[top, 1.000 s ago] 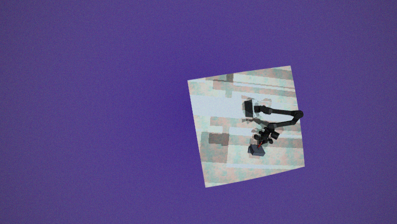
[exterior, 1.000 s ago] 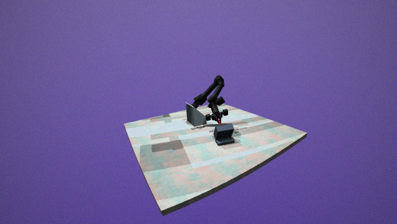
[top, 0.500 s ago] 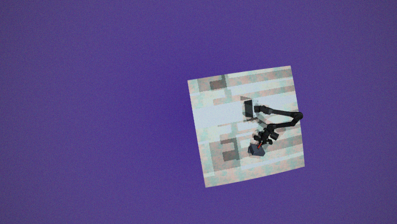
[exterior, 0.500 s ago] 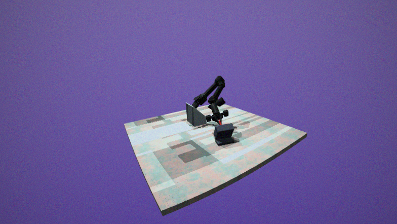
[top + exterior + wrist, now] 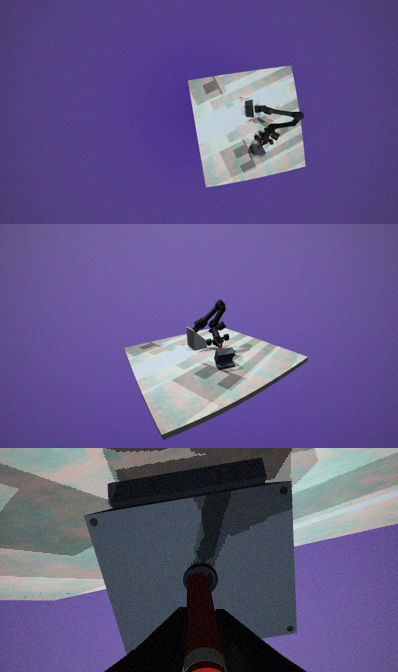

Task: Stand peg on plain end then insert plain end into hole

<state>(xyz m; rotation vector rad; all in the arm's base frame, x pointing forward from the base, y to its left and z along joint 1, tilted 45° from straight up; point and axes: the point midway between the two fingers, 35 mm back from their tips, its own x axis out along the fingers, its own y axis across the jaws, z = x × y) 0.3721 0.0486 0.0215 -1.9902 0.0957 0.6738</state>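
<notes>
Now: the sloped grey panel 7 cm ahead of my gripper tip, 4 cm below it and 1 cm to the right of it. Round my gripper tip: red peg: 1 cm behind, 1 cm above.
</notes>
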